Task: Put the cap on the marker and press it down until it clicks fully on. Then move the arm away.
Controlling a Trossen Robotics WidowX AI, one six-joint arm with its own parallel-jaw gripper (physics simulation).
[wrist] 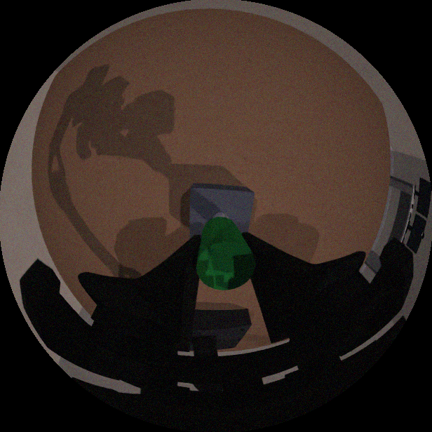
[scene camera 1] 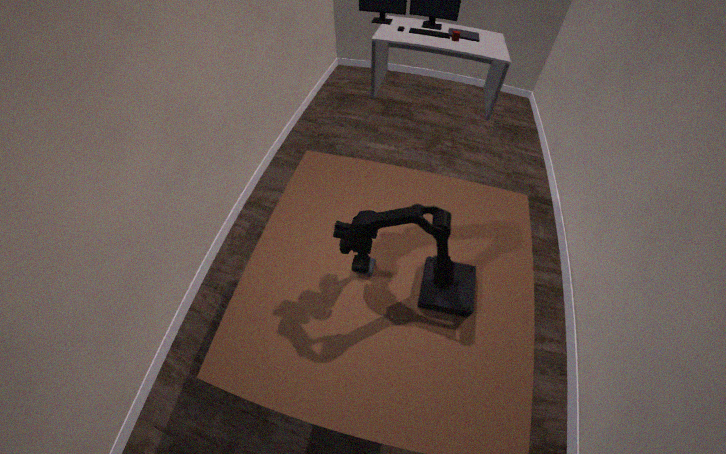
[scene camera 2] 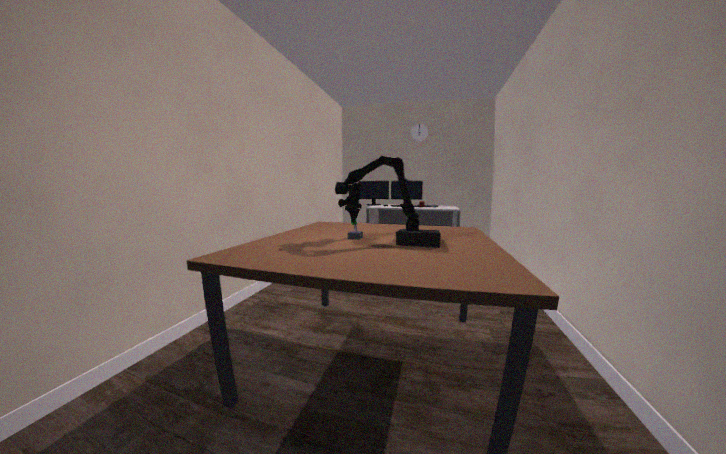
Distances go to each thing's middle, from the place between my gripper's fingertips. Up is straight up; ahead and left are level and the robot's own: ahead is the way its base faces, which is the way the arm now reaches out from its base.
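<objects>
The green cap (wrist: 225, 261) has my hand 10 mm below it. There's a blue-grey block (wrist: 206, 199) too, and counting from my hand it's 80 mm below and 10 mm behind.
</objects>
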